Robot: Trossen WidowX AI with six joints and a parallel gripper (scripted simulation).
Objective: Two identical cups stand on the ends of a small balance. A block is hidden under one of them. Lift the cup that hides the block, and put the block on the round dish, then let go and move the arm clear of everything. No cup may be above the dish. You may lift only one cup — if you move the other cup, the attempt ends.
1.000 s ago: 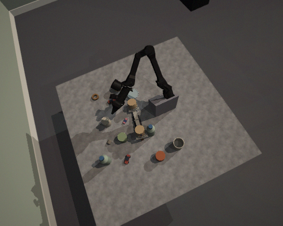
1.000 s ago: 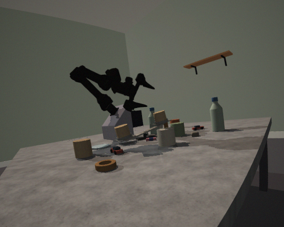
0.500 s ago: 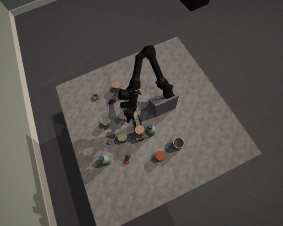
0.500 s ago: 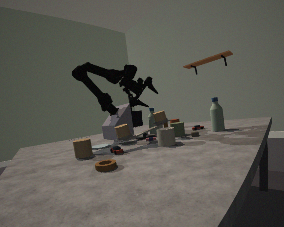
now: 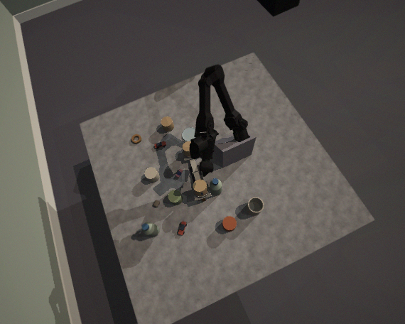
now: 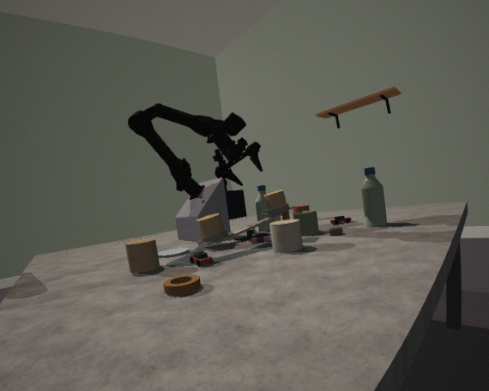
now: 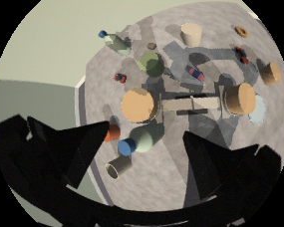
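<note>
Right now the grey block is 20 cm to the right of my gripper tip and 16 cm below it. Also, from my gripper tip: tan cup: 8 cm below, 6 cm to the left, 5 cm ahead; green cylinder: 21 cm ahead, 16 cm below, 1 cm to the left; cream cylinder: 26 cm ahead, 20 cm to the right, 16 cm below.
</note>
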